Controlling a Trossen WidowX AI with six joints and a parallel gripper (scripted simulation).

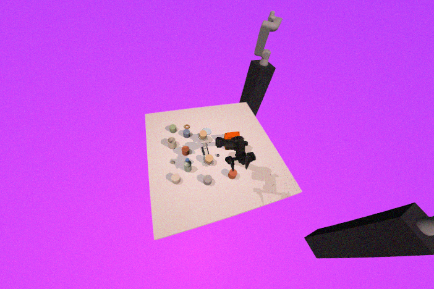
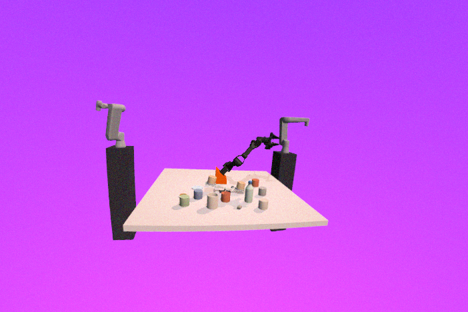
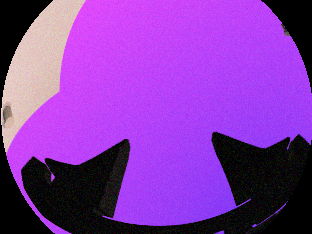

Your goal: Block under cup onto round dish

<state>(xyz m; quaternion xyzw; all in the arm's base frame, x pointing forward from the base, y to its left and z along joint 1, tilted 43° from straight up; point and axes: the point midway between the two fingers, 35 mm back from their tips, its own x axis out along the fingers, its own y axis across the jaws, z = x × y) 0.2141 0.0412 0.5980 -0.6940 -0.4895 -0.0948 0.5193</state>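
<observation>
My gripper tip is now 410 mm above the tan cup, 330 mm to the left of it and 30 mm short of it. Also, from my gripper tip: grey balance: 480 mm to the right, 430 mm below, 20 mm ahead; grey cup: 430 mm below, 160 mm to the right, 120 mm ahead; green bottle: 350 mm below, 340 mm to the right, 230 mm ahead.
</observation>
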